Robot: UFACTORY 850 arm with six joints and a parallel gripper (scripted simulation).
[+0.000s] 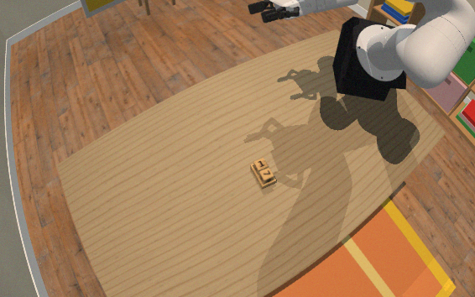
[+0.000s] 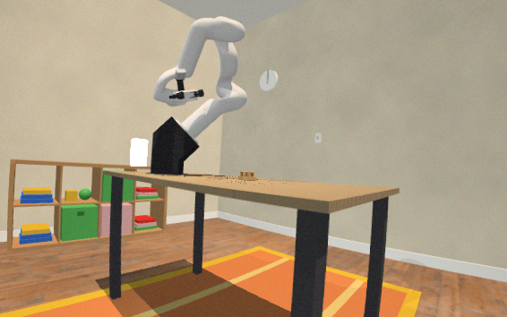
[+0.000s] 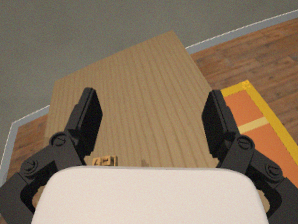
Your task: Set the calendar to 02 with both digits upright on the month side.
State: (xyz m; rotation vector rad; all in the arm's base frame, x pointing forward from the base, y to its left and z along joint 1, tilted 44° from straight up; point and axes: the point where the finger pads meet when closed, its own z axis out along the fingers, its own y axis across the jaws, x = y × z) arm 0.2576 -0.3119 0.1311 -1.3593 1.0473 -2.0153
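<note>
My gripper is now 34 cm above the wooden cube, 22 cm to the right of it and 12 cm short of it. From my hand the other things lie so: wooden calendar tray 36 cm below, 24 cm to the left, 12 cm ahead.
</note>
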